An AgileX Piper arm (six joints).
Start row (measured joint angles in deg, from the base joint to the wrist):
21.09 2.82 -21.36 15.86 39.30 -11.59
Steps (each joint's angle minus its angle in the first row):
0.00 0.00 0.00 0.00 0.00 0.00
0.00 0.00 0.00 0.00 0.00 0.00
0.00 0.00 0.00 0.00 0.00 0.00
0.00 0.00 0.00 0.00 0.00 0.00
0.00 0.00 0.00 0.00 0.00 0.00
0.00 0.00 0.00 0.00 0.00 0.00
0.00 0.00 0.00 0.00 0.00 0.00
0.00 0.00 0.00 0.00 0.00 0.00
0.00 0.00 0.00 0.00 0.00 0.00
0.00 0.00 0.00 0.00 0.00 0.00
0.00 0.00 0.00 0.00 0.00 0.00
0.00 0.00 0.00 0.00 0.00 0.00
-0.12 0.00 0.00 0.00 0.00 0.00
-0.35 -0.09 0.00 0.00 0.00 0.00
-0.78 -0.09 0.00 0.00 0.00 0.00
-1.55 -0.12 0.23 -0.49 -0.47 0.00
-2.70 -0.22 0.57 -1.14 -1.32 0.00
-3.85 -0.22 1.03 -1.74 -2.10 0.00
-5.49 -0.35 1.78 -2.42 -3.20 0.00
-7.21 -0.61 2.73 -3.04 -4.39 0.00
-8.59 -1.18 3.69 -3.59 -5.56 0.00
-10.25 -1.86 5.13 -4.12 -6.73 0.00
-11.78 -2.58 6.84 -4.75 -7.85 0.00
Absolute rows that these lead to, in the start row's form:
21.09 2.82 -21.36 15.86 39.30 -11.59
21.09 2.82 -21.36 15.86 39.30 -11.59
21.09 2.82 -21.36 15.86 39.30 -11.59
21.09 2.82 -21.36 15.86 39.30 -11.59
21.09 2.82 -21.36 15.86 39.30 -11.59
21.09 2.82 -21.36 15.86 39.30 -11.59
21.09 2.82 -21.36 15.86 39.30 -11.59
21.09 2.82 -21.36 15.86 39.30 -11.59
21.09 2.82 -21.36 15.86 39.30 -11.59
21.09 2.82 -21.36 15.86 39.30 -11.59
21.09 2.82 -21.36 15.86 39.30 -11.59
21.09 2.82 -21.36 15.86 39.30 -11.59
20.97 2.82 -21.36 15.86 39.30 -11.59
20.74 2.73 -21.36 15.86 39.30 -11.59
20.31 2.73 -21.36 15.86 39.30 -11.59
19.54 2.70 -21.13 15.37 38.83 -11.59
18.39 2.60 -20.79 14.72 37.98 -11.59
17.24 2.60 -20.33 14.12 37.20 -11.59
15.60 2.47 -19.58 13.44 36.10 -11.59
13.88 2.21 -18.63 12.82 34.91 -11.59
12.50 1.64 -17.67 12.27 33.74 -11.59
10.84 0.96 -16.23 11.74 32.57 -11.59
9.31 0.24 -14.52 11.11 31.45 -11.59

